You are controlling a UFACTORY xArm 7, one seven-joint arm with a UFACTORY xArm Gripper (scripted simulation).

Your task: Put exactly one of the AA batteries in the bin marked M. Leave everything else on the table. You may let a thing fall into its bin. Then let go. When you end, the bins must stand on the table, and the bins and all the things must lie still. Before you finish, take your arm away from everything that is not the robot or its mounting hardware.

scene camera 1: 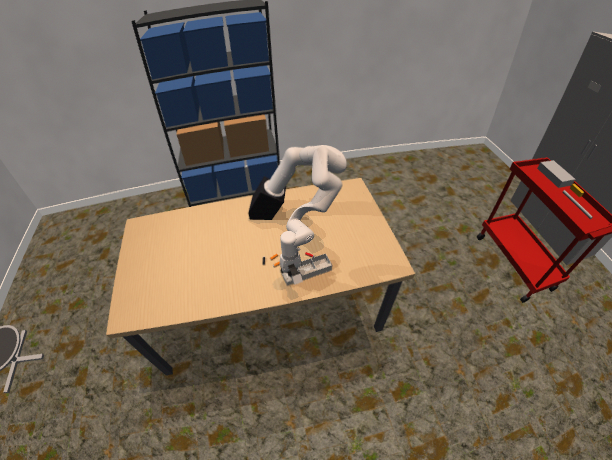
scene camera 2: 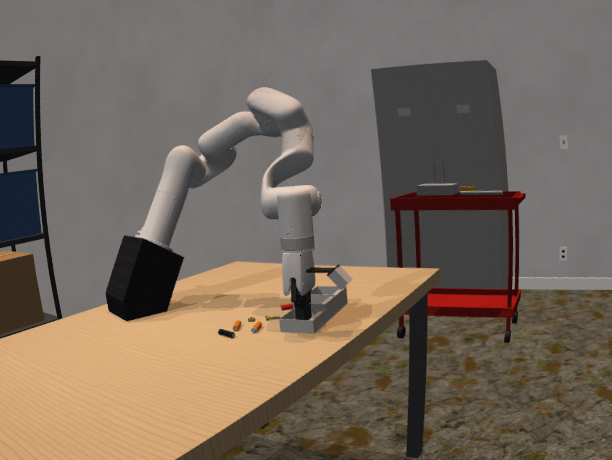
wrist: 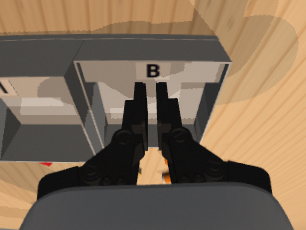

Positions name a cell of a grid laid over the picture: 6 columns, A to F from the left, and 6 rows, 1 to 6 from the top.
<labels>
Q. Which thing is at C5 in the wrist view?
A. My gripper.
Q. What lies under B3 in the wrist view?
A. A bin tray.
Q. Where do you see a bin tray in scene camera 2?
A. At D4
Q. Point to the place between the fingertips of my gripper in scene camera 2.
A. At C5
</labels>
